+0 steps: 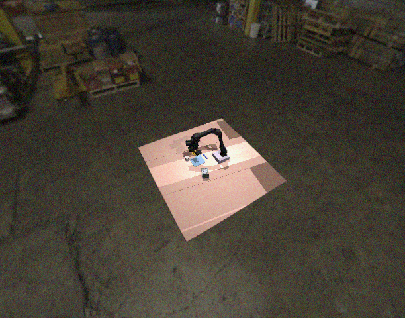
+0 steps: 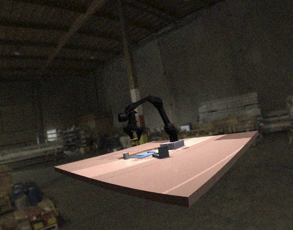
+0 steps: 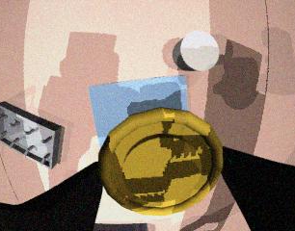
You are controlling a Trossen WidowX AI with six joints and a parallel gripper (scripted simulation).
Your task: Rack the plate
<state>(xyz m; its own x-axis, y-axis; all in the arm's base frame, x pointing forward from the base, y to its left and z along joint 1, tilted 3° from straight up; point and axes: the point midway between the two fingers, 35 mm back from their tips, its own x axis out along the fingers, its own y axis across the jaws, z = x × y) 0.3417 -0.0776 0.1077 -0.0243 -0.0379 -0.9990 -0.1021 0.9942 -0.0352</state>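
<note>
My gripper tip is now 3 cm past the dish rack, 21 cm to the right of it and 11 cm above it. From my gripper tip the other things lie so: grey cup 8 cm ahead, 5 cm to the right, 10 cm below; then blue mat 3 cm behind, 1 cm to the left, 13 cm below; then yellow plate 1 cm above.
</note>
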